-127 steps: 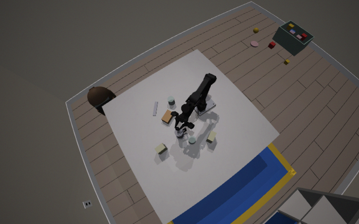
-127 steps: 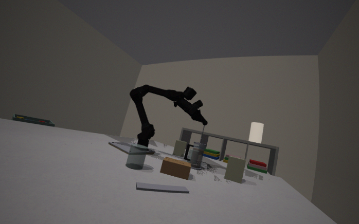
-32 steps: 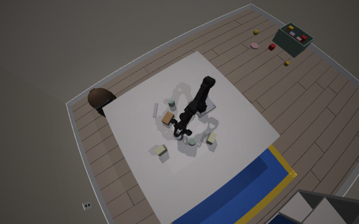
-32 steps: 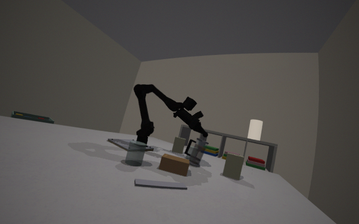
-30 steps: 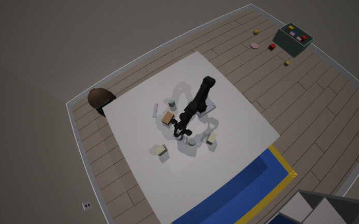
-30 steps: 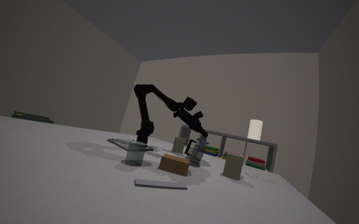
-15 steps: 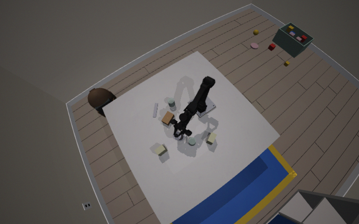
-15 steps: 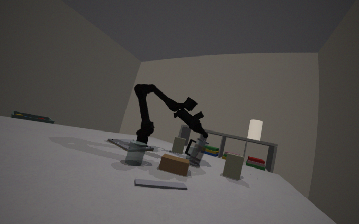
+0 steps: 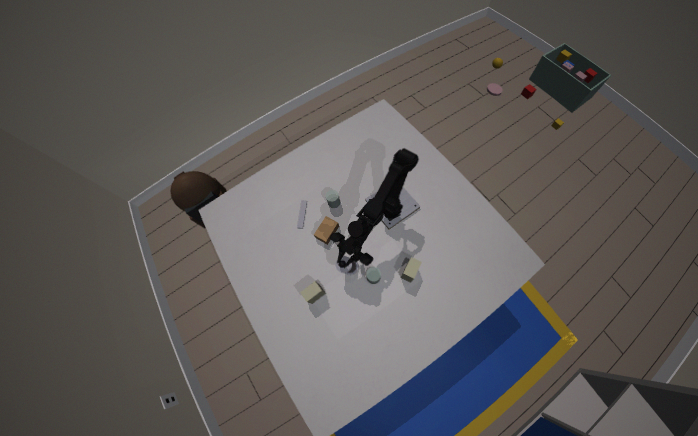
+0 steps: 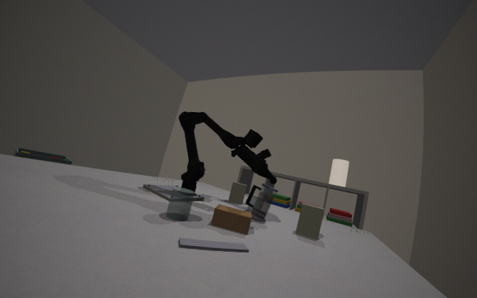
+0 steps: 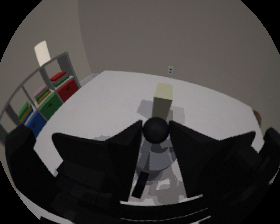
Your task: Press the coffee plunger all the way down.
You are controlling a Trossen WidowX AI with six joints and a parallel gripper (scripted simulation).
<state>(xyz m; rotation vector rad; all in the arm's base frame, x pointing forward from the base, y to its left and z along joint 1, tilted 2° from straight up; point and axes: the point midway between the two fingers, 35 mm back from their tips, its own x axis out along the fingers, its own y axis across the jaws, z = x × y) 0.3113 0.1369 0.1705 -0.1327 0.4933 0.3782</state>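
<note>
Now: the coffee press 80 mm below my gripper tip, 40 mm behind it and 10 mm to the right of it.
</note>
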